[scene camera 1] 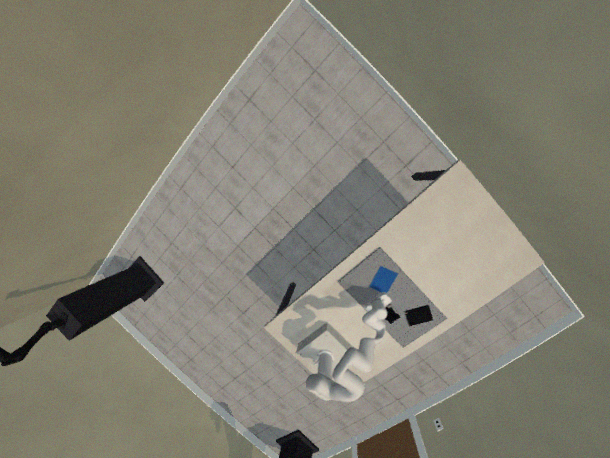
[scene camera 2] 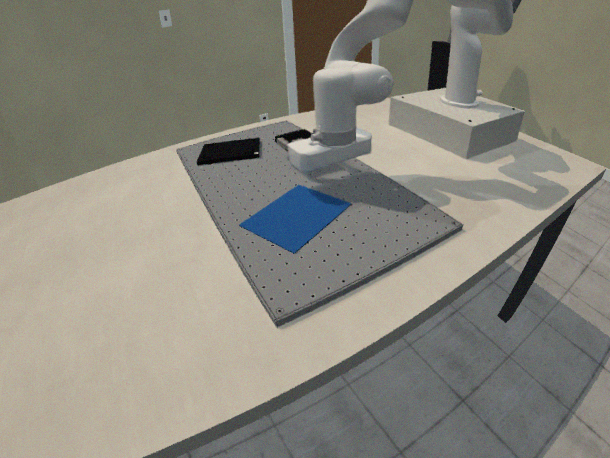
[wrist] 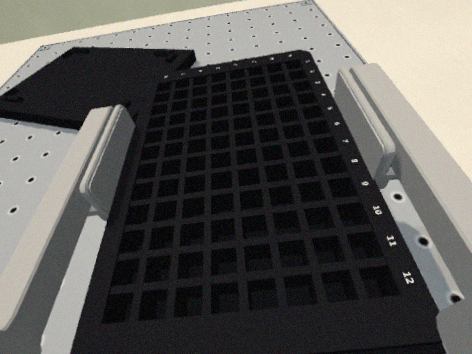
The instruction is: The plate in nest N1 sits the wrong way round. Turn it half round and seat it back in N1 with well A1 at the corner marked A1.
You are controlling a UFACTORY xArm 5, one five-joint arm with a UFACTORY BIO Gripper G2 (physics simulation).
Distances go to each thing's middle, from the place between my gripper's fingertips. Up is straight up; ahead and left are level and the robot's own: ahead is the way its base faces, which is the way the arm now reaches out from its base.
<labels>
I see the black plate (wrist: 244, 210) 20 mm to the left of my hand and 10 mm below it. The rest, counted from my hand: blue sheet (scene camera 2: 292, 220) 110 mm ahead, 220 mm to the left, 60 mm below; black nest (scene camera 2: 234, 150) 140 mm ahead, 140 mm to the right, 50 mm below.
</labels>
